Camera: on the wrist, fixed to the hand. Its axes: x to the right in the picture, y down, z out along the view.
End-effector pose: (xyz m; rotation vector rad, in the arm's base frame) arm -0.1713 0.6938 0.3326 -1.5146 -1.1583 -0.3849
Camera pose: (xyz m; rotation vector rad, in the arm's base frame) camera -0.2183 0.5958 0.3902 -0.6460 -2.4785 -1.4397
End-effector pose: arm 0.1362 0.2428 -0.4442 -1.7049 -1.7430 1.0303
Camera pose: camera 0.1573 0.2424 -0.3230 0.0679 -2.6534 0.2181
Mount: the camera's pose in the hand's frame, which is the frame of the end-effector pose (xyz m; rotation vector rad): -0.0217 -0.0825 -0.0886 -0.3588 -0.3236 -1.5432
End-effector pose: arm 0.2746 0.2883 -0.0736 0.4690 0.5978 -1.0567
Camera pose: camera 0.1720 0.3230 -0.1318 -0.6423 0.8199 -2.3419
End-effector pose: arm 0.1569 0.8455 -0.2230 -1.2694 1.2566 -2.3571
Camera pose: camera 0.1211 0.9606 -0.1987 1.7399 -0.2700 1.1694
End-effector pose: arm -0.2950 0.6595 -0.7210 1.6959 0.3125 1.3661
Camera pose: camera -0.3532 0.7335 -0.8001 0.8385 0.8658 -0.0214
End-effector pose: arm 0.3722 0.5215 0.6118 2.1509 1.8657 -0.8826
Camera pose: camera 0.3220 0.5631 0.7161 0.0317 2.9195 -0.7978
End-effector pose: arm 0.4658 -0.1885 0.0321 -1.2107 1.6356 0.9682
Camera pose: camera 0.5327 -0.2828 0.0741 -1.8693 -0.0157 0.3429
